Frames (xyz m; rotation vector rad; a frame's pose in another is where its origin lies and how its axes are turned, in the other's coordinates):
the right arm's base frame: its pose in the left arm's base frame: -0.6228 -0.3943 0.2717 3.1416 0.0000 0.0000
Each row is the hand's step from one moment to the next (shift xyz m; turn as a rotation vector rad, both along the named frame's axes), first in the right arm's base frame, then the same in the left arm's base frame.
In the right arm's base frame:
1: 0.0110 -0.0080 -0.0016 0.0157 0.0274 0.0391
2: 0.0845 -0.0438 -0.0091 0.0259 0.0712 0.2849
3: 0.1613 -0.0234 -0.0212 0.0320 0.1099 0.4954
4: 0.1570 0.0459 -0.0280 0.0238 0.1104 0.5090
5: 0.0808 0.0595 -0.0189 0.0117 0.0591 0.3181
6: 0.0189 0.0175 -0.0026 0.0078 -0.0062 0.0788
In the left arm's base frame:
1: 0.0110 0.0080 0.0016 0.0157 -0.0274 -0.0391
2: 0.0845 0.0438 0.0091 0.0259 -0.0712 -0.2849
3: 0.1613 0.0234 0.0212 0.0320 -0.1099 -0.4954
4: 0.1570 -0.0459 0.0280 0.0238 -0.1104 -0.5090
5: 0.0808 -0.0595 0.0189 0.0117 -0.0591 -0.3181
6: 0.0189 -0.0175 0.0026 0.0078 0.0062 -0.0788

